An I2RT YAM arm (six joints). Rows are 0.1 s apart.
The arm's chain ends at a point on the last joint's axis. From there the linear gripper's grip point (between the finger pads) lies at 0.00 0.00 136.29 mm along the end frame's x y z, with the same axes.
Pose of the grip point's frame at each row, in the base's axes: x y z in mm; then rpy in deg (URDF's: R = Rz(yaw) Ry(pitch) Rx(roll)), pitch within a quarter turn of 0, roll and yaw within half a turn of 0:
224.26, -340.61, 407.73, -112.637, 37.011, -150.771
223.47, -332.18, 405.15, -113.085, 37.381, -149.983
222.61, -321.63, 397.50, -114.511, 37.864, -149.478
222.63, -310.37, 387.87, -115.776, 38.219, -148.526
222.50, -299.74, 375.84, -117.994, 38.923, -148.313
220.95, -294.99, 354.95, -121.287, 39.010, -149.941
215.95, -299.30, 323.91, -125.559, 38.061, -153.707
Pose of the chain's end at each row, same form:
135.28, -246.26, 449.62, -112.637, 37.011, -150.771
132.66, -239.85, 447.61, -113.085, 37.381, -149.983
129.73, -232.43, 442.14, -114.511, 37.864, -149.478
127.28, -224.84, 434.43, -115.776, 38.219, -148.526
125.09, -218.45, 425.61, -117.994, 38.923, -148.313
124.05, -216.50, 409.95, -121.287, 39.010, -149.941
123.03, -221.54, 386.31, -125.559, 38.061, -153.707

